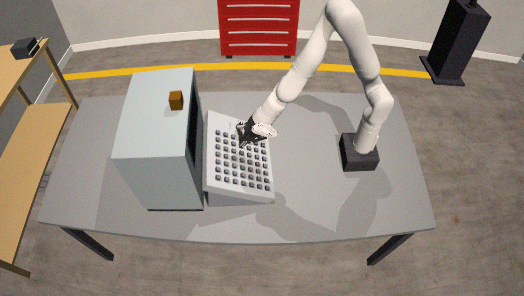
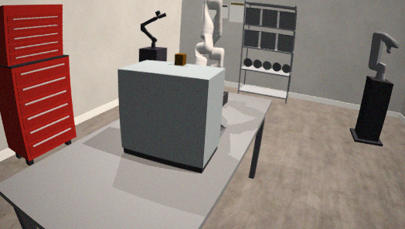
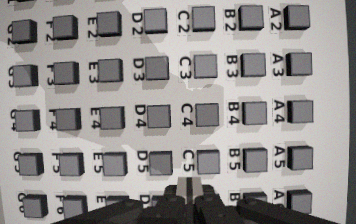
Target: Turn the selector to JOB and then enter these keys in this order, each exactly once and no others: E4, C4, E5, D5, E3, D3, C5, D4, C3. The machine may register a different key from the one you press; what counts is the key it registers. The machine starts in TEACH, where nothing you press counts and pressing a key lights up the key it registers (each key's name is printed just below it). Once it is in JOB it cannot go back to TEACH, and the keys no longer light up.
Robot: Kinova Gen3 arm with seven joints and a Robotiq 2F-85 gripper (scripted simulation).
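Right now my hand is 40 mm short of the key C4, 50 mm to the right of it and 40 mm above it. Round my hand: key D4 (10 mm ahead, 40 mm to the left, 60 mm below); then key B4 (70 mm ahead, 50 mm to the left, 20 mm below); then key (30 mm ahead, 80 mm to the left, 40 mm below).
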